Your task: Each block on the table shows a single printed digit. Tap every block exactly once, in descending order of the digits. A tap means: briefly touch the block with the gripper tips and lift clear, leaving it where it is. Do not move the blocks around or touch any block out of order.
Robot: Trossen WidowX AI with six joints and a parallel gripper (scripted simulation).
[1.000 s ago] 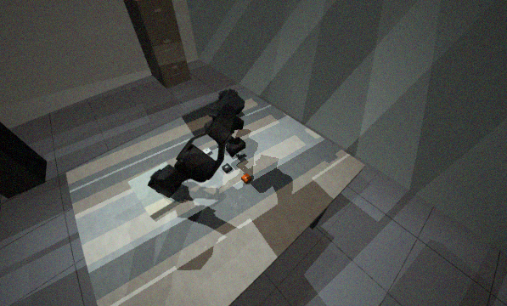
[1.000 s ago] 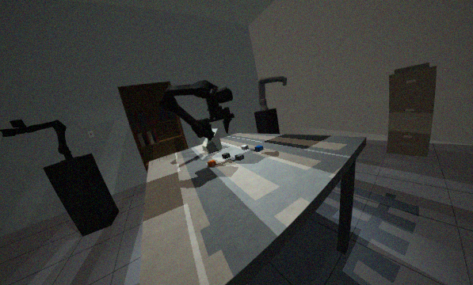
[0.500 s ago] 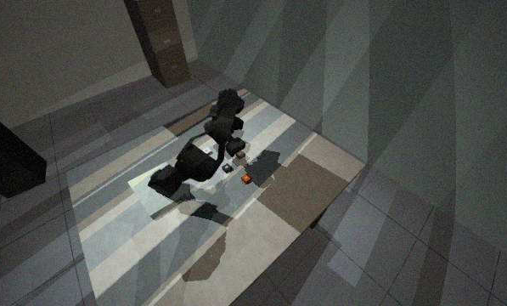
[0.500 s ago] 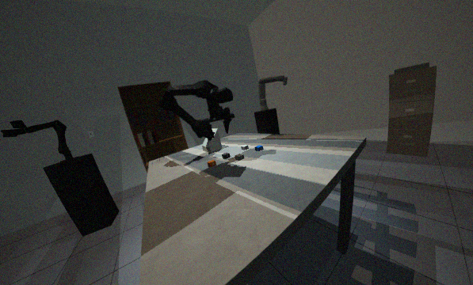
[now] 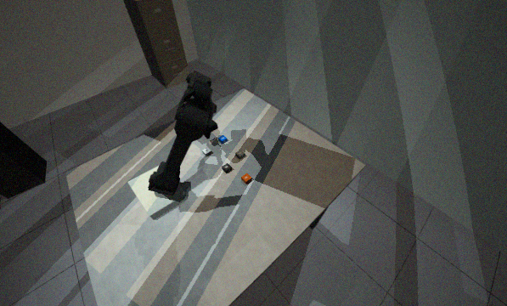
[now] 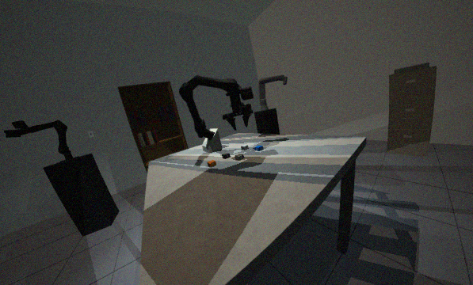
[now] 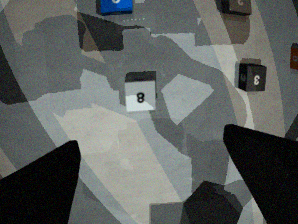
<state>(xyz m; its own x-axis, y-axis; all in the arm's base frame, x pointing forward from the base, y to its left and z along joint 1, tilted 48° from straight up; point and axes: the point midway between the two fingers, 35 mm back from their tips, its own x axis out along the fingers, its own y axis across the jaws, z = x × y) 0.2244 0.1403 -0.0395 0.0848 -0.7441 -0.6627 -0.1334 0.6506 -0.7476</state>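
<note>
The blue block lies 10 cm ahead of my gripper tip, 3 cm to the left of it and 12 cm below it. The rest, counted from my gripper tip: black block: 3 cm ahead, 14 cm to the right, 12 cm below; then white block: 12 cm below; then grey block: 12 cm ahead, 11 cm to the right, 12 cm below.
</note>
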